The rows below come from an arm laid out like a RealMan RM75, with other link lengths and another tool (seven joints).
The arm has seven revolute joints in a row. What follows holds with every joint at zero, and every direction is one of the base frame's.
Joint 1 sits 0.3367 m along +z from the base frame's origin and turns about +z.
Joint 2 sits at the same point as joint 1 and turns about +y.
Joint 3 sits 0.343 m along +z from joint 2 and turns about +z.
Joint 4 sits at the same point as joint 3 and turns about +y.
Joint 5 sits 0.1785 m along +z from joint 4 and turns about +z.
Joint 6 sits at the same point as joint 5 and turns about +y.
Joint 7 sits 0.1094 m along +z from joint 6 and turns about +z.
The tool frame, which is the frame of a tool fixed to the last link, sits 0.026 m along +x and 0.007 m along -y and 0.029 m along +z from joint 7; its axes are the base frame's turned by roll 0, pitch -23.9 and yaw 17.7 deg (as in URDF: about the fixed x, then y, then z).
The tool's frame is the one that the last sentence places.
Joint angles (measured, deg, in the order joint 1, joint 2, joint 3, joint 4, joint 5, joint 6, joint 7), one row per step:
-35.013, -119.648, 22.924, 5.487, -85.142, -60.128, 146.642
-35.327, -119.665, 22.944, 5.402, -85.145, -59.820, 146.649
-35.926, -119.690, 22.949, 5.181, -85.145, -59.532, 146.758
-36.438, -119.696, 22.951, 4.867, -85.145, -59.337, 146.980
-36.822, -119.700, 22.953, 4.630, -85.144, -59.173, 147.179
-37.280, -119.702, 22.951, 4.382, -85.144, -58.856, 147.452
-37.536, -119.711, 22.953, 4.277, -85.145, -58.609, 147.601
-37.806, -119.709, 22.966, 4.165, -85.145, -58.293, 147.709
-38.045, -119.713, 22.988, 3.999, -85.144, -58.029, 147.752
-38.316, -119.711, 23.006, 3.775, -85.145, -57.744, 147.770
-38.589, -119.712, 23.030, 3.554, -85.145, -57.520, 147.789
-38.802, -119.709, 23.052, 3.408, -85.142, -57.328, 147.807
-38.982, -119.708, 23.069, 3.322, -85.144, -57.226, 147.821
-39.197, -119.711, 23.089, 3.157, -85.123, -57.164, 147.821
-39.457, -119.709, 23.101, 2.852, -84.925, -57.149, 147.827
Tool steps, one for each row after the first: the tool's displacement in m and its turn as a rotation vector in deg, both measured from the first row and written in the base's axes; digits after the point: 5 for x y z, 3 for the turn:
0.00154, 0.00173, -0.00065, -0.085, 0.125, -0.048
0.00516, 0.00471, -0.00182, -0.235, 0.222, -0.402
0.00840, 0.00694, -0.00313, -0.409, 0.310, -0.778
0.01082, 0.00859, -0.00412, -0.533, 0.413, -1.064
0.01342, 0.01070, -0.00523, -0.646, 0.659, -1.337
0.01476, 0.01196, -0.00585, -0.695, 0.851, -1.444
0.01599, 0.01336, -0.00645, -0.761, 1.063, -1.491
0.01714, 0.01442, -0.00727, -0.892, 1.161, -1.499
0.01845, 0.01556, -0.00823, -1.063, 1.220, -1.486
0.01993, 0.01665, -0.00919, -1.237, 1.247, -1.530
0.02104, 0.01757, -0.00983, -1.356, 1.305, -1.564
0.02210, 0.01838, -0.01022, -1.425, 1.335, -1.649
0.02355, 0.01913, -0.01093, -1.573, 1.296, -1.781
0.02547, 0.01957, -0.01239, -1.933, 1.251, -2.029

